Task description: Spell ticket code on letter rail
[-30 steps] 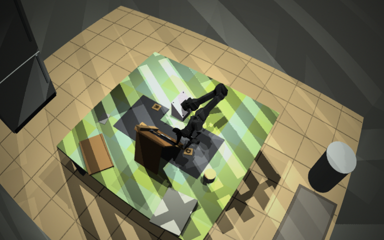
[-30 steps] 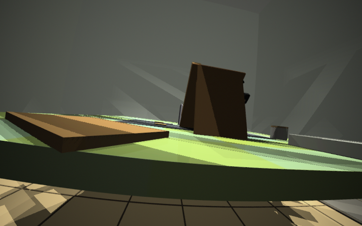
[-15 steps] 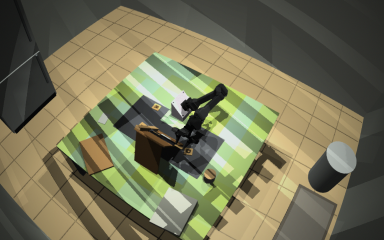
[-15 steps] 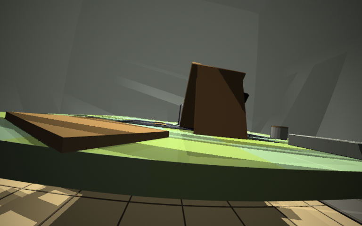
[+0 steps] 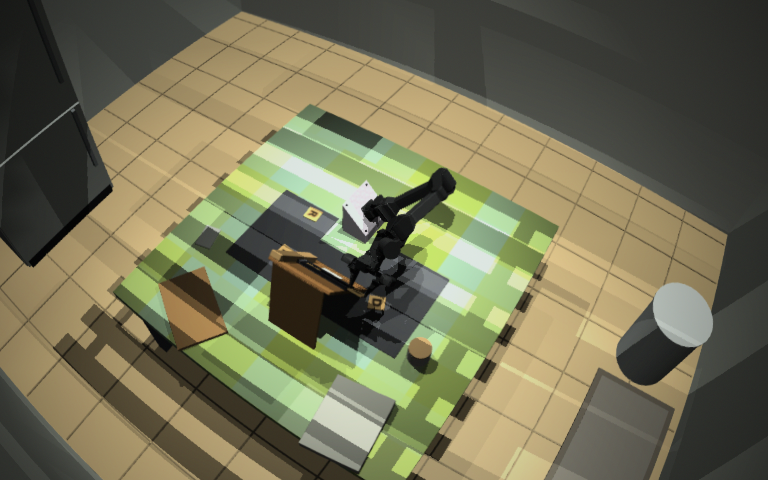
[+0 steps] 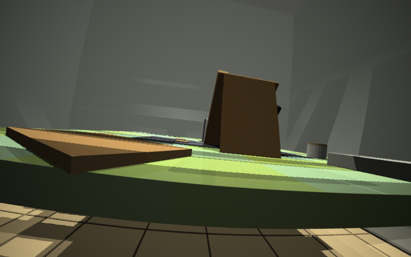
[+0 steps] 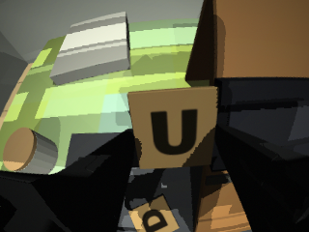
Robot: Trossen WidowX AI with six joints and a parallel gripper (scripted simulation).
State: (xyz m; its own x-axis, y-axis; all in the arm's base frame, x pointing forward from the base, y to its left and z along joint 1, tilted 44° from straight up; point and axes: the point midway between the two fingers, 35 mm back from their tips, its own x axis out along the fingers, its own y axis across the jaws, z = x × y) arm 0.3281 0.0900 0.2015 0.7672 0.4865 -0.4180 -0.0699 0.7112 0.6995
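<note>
Right now the white ticket is 40 mm behind my gripper tip, 150 mm to the right of it and 80 mm below it. From my gripper tip the other things lie so: dark mat 150 mm behind, 200 mm to the right, 160 mm below; flat wooden slab 360 mm ahead, 490 mm to the right, 150 mm below; card 90 mm ahead, 680 mm to the right, 160 mm below.
</note>
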